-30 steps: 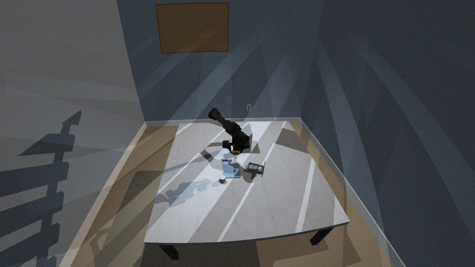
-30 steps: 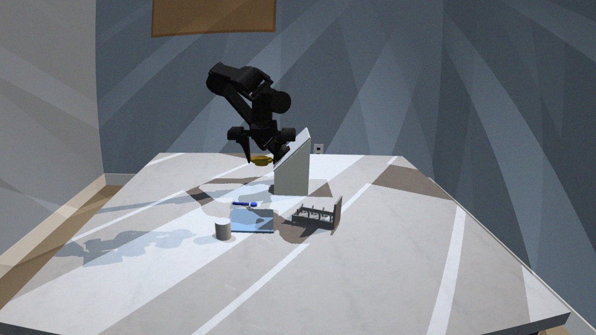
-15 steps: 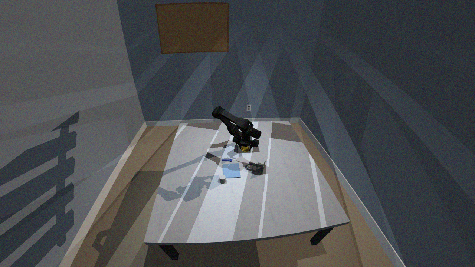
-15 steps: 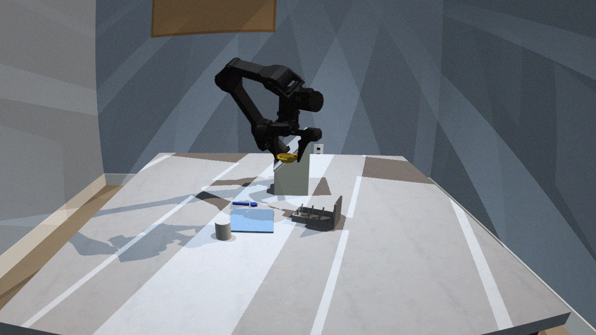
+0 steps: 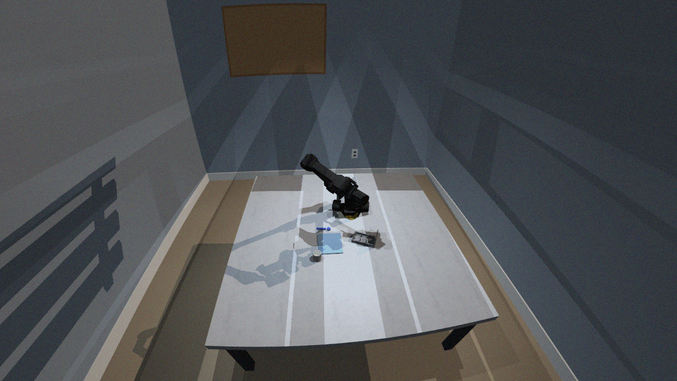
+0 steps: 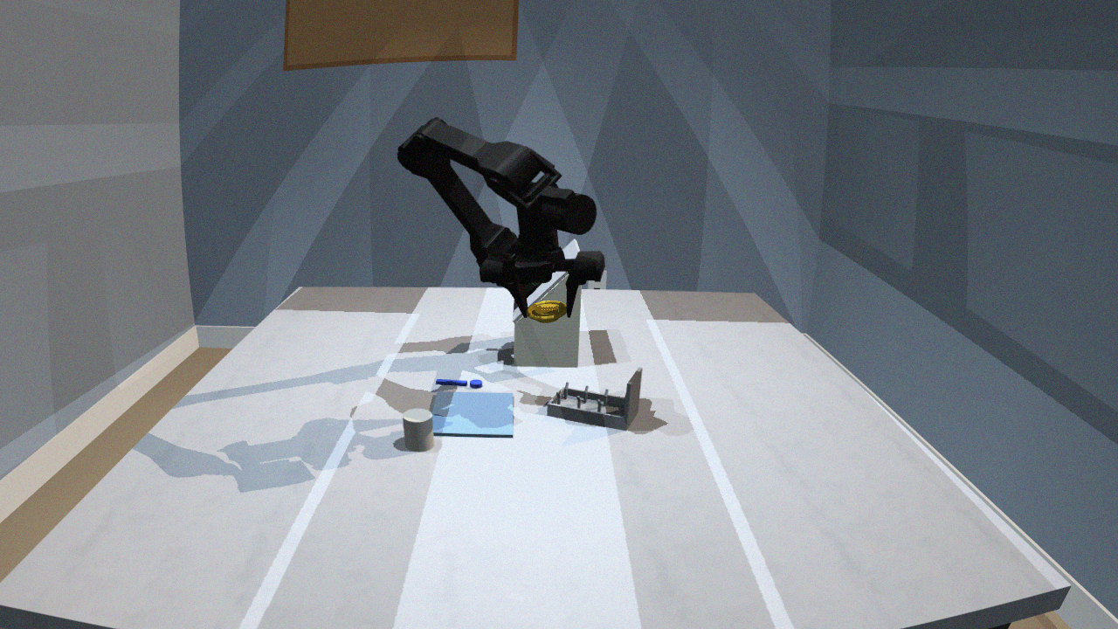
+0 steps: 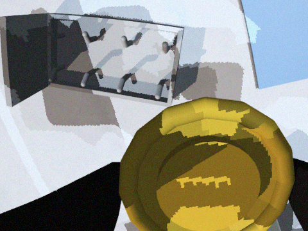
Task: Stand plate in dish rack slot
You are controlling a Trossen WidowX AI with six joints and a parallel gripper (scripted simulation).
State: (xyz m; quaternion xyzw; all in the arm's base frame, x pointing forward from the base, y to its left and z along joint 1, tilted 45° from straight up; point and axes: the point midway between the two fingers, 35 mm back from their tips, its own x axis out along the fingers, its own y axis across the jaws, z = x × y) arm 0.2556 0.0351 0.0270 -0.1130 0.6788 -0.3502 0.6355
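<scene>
Right now the grey dish rack is 5 cm ahead of my gripper tip, 7 cm to the left of it and 13 cm below it. Round my gripper tip: blue utensil 7 cm behind, 14 cm to the right, 15 cm below; then yellow plate 1 cm above; then blue mat 5 cm ahead, 12 cm to the right, 15 cm below.
</scene>
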